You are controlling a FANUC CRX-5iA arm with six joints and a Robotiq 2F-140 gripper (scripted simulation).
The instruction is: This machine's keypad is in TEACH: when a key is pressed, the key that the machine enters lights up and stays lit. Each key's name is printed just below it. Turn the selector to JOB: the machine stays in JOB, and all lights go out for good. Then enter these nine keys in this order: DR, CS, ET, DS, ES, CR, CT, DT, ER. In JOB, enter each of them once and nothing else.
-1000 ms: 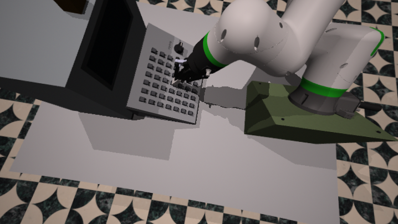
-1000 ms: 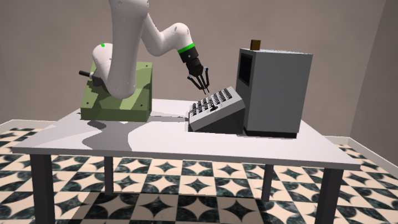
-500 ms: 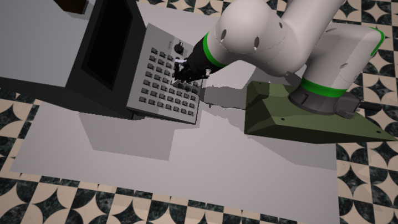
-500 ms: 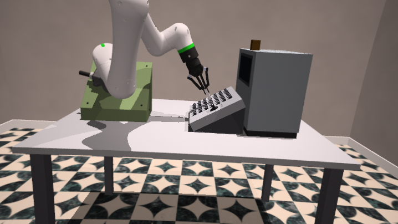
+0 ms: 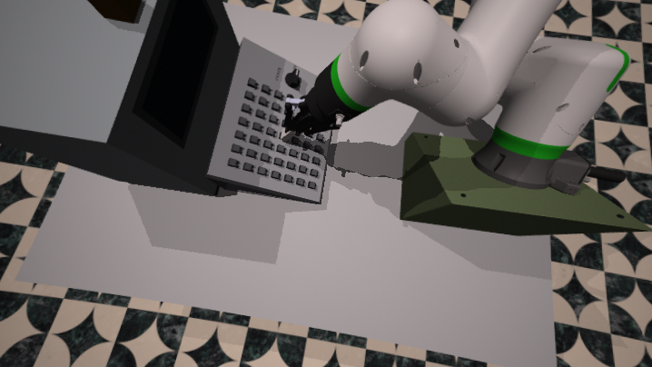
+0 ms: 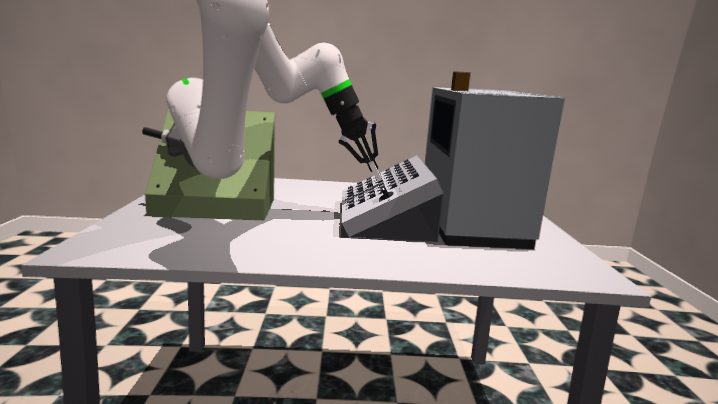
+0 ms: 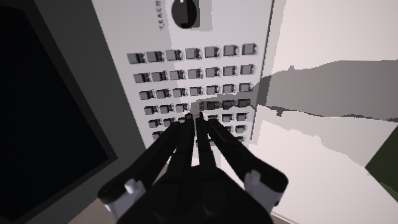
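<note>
My gripper is now 50 mm above the key and 10 mm past it. Round my hand: black selector knob: 160 mm to the right, 50 mm ahead, 30 mm below; then grey keypad: 70 mm below, 50 mm ahead, 40 mm to the right.
</note>
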